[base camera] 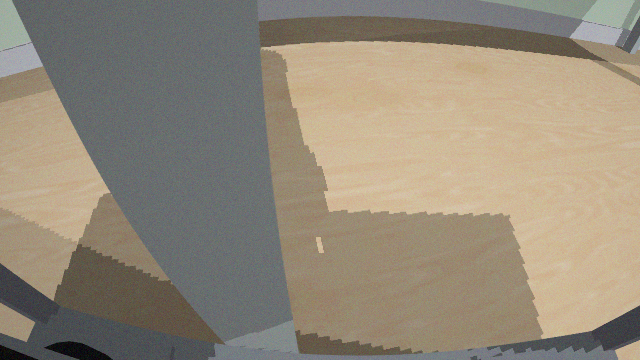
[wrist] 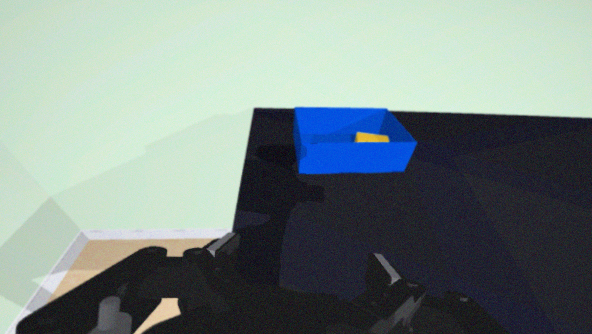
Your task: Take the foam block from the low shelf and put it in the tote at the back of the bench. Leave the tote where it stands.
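Places are measured from the arm's base along level axes (x ahead, y right, z down), in millimetres.
Where they show: gripper, fingertip midpoint: (wrist: 301,257).
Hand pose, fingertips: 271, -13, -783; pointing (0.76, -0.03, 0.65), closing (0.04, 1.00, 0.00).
Each offset is from my fingertips to the centre of the thing, as dx, dy, dz. "*": to the spot under its first point. Level surfaces: height alone.
A blue open-topped tote {+516, +75, +216} (wrist: 351,159) stands at the back of the dark bench {dz +266} (wrist: 480,200) in the wrist view, near the bench's left back corner. A yellow block {+513, +148, +233} (wrist: 372,137), which looks like the foam block, lies inside the tote towards its right side; its lower part is hidden by the tote's front wall. My gripper (wrist: 301,257) is open and empty, with its fingers wide apart at the bottom of the wrist view, on the near side of the tote and apart from it. The low shelf cannot be made out in either view.
A pale green wall (wrist: 150,75) rises behind the bench. Wooden floor {dz +1180} (wrist: 115,252) (base camera: 425,140) shows left of the bench and in the base view. A wide grey upright part {* -114, -34, +892} (base camera: 175,150) blocks much of the base view's left half. Shadows lie on the floor beside it.
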